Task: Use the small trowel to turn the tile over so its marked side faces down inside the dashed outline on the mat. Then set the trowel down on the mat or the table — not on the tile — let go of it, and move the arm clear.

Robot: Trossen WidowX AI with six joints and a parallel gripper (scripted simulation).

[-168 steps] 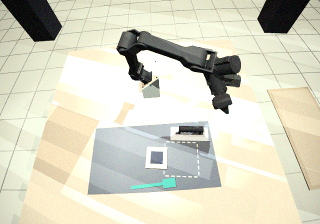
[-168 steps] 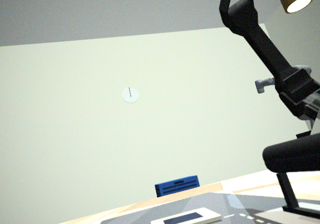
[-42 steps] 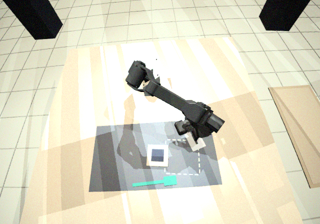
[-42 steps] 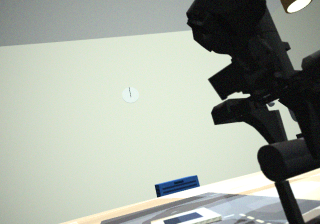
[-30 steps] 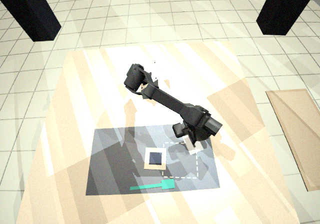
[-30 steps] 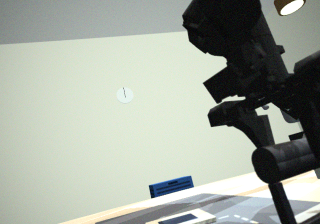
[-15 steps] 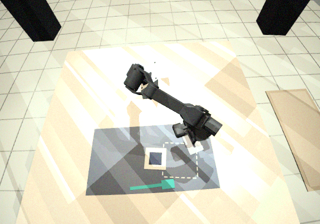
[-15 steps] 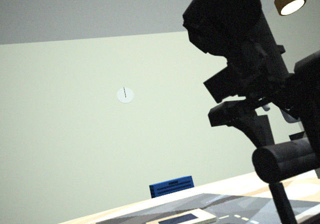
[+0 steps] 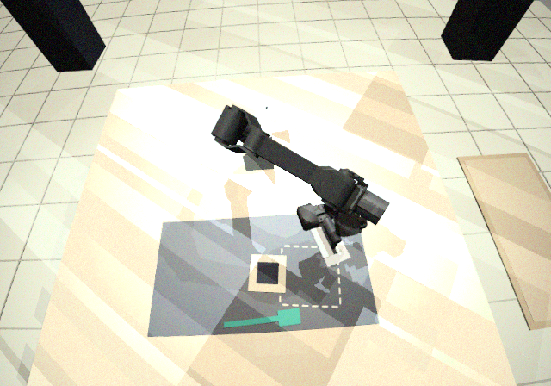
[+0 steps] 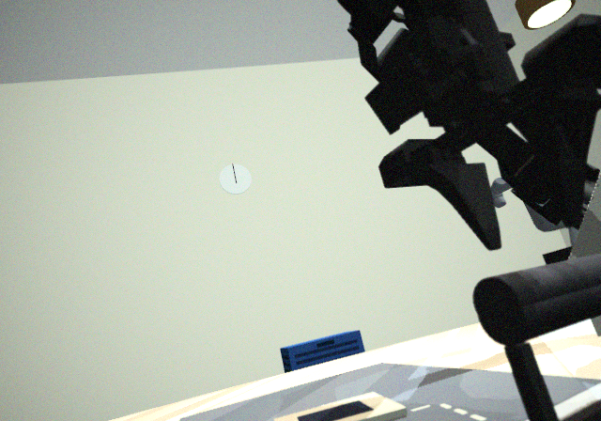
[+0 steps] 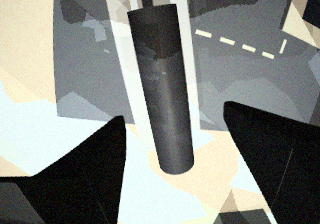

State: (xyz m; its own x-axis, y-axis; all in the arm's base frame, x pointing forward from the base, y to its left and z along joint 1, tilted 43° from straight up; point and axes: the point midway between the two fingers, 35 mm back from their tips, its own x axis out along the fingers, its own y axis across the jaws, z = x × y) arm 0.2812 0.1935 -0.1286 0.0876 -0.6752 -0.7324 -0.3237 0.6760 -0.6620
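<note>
Now: gripper tip 70 mm above the trowel, 20 mm past it and 10 mm to the left of it. From my gripper tip the other things lie so: grey mat (200 mm to the right, 130 mm below, 120 mm ahead); arrow (250 mm ahead, 160 mm to the right, 100 mm below); tile (180 mm to the right, 130 mm ahead, 100 mm below).
</note>
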